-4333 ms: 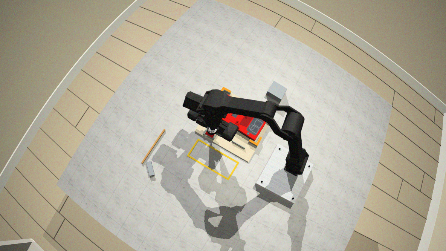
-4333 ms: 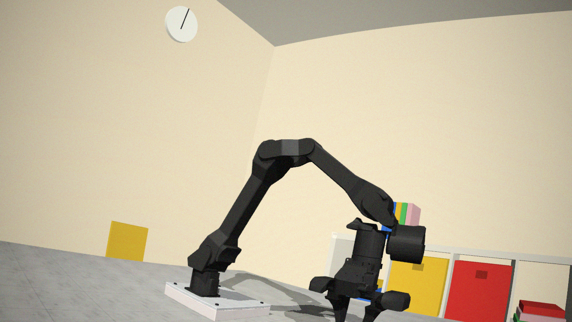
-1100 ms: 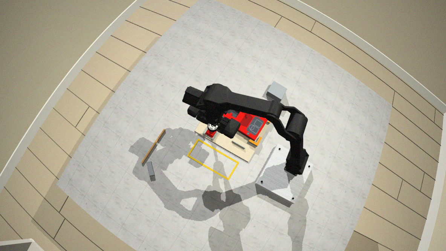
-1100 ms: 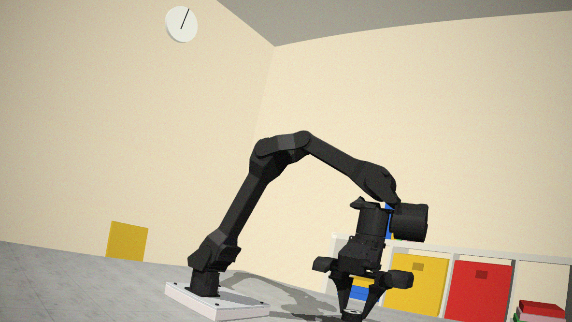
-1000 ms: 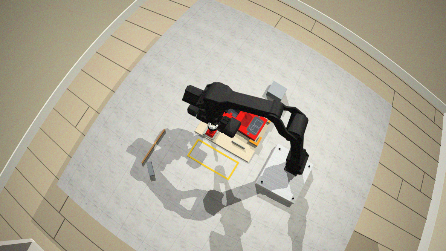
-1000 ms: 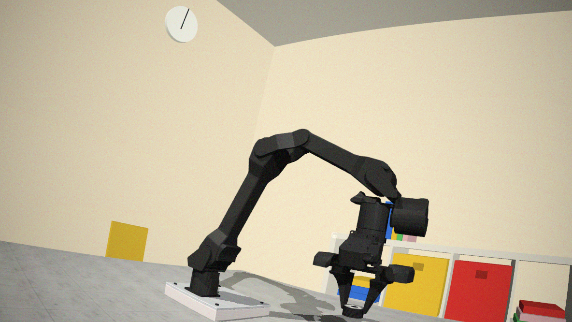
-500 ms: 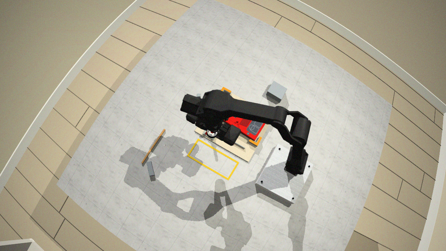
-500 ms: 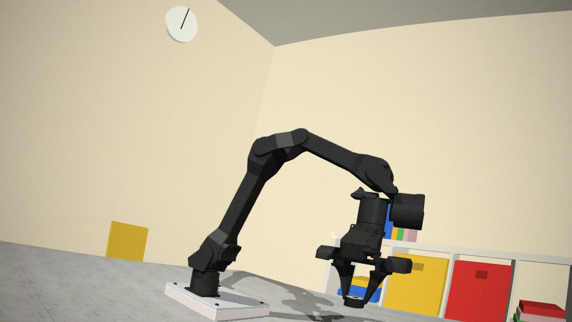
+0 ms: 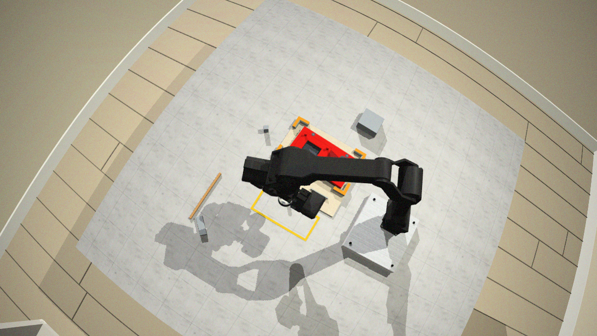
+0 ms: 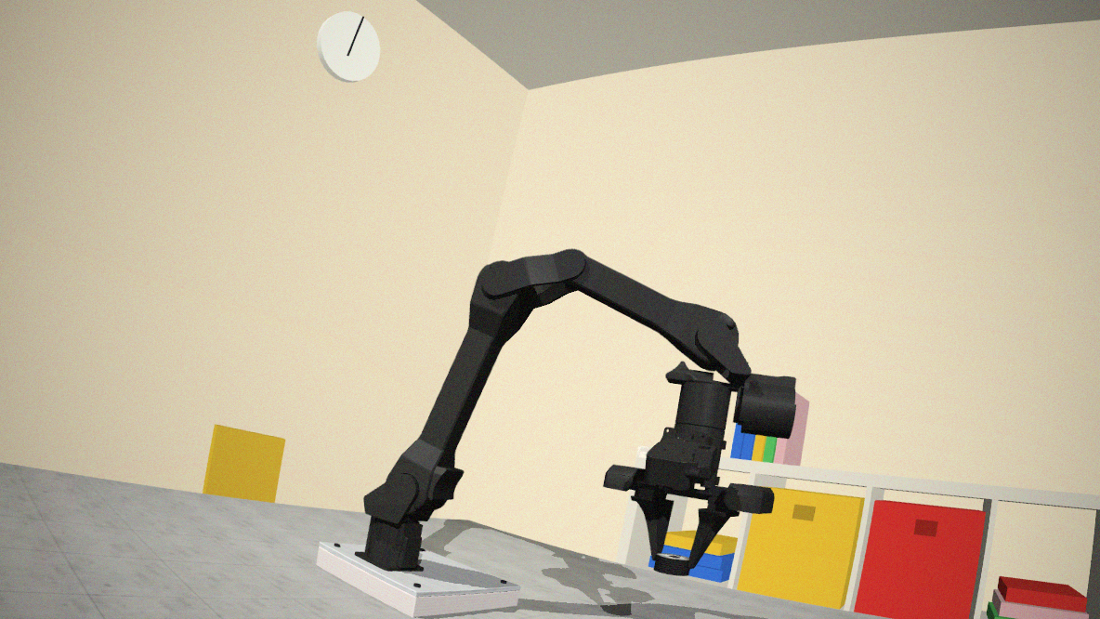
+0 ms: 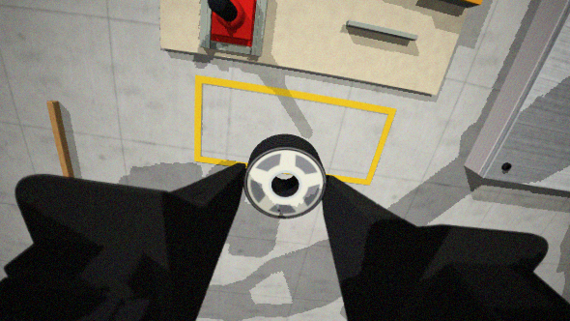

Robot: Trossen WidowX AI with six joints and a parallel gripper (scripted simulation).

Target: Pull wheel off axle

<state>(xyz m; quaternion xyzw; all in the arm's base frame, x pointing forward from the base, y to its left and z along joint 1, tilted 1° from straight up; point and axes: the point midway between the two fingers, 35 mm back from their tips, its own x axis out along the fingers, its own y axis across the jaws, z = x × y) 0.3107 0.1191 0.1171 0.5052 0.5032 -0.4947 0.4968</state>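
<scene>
My gripper tip is now 80 mm to the left of the dark upright axle, 70 mm above it and 50 mm short of it. Also, from my gripper tip: wooden stick 220 mm ahead, 110 mm below, 100 mm to the left; then grey bar 180 mm to the right, 100 mm below, 10 mm behind; then wheel right at my gripper tip.
</scene>
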